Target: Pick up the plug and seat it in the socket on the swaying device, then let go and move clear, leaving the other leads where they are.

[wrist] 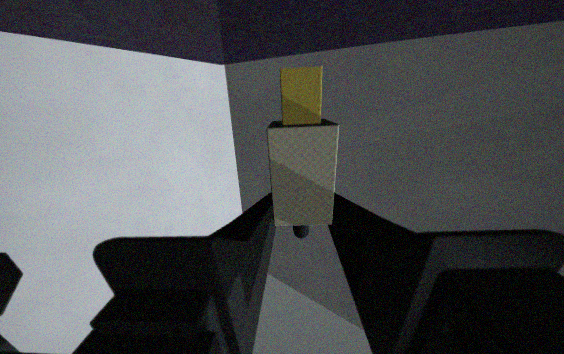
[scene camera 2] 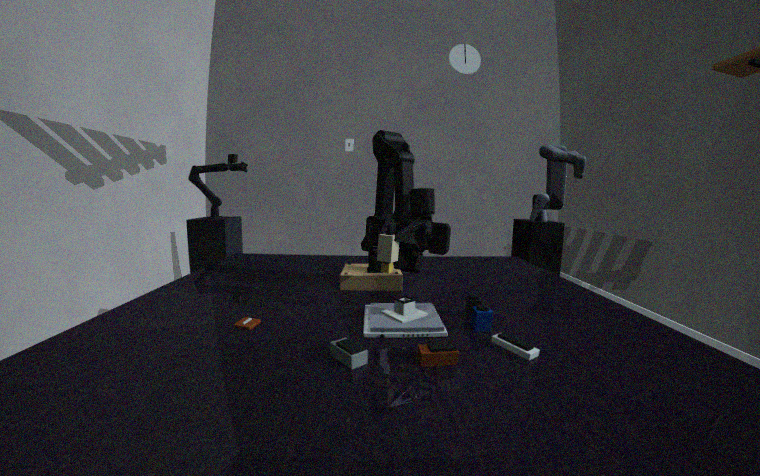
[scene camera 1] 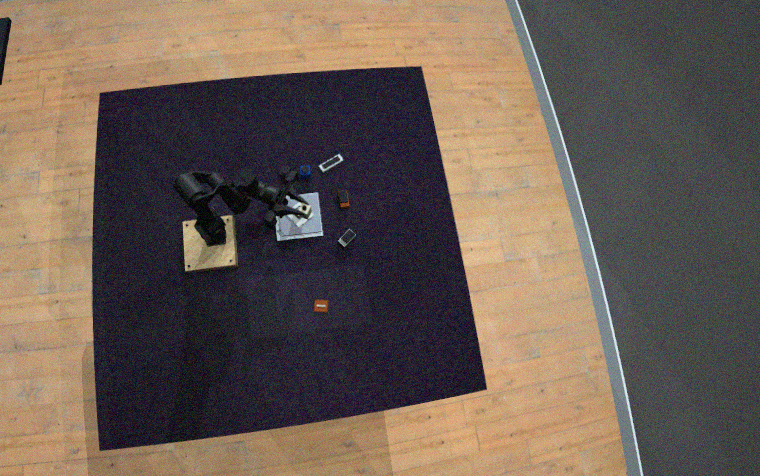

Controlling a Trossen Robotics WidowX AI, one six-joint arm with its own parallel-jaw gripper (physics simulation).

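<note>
My gripper [scene camera 1: 305, 208] [wrist: 300, 198] is shut on the plug [scene camera 1: 307, 211] [scene camera 2: 386, 248] [wrist: 303, 172], a cream block with a yellow tip. In scene camera 2 the plug is upright, tip down, well above the device and slightly left of the socket. The device [scene camera 1: 315, 228] [scene camera 2: 370, 330] is a pale grey slab bearing a small white square plate [scene camera 1: 300, 220] [scene camera 2: 392, 315]. The socket [scene camera 2: 404, 307] is a light block with a dark opening on that plate. In scene camera 1 the plug and fingers cover the socket. The device does not show in the wrist view.
Around the device lie a blue block [scene camera 1: 305, 171] [scene camera 2: 482, 319], a white bar-shaped holder [scene camera 1: 330, 163] [scene camera 2: 516, 346], an orange block [scene camera 1: 344, 201] [scene camera 2: 439, 356] and a grey block [scene camera 1: 346, 237] [scene camera 2: 349, 354]. A flat orange tile [scene camera 1: 320, 306] [scene camera 2: 247, 323] lies farther off. My arm's wooden base [scene camera 1: 193, 259] [scene camera 2: 370, 281] stands behind the device.
</note>
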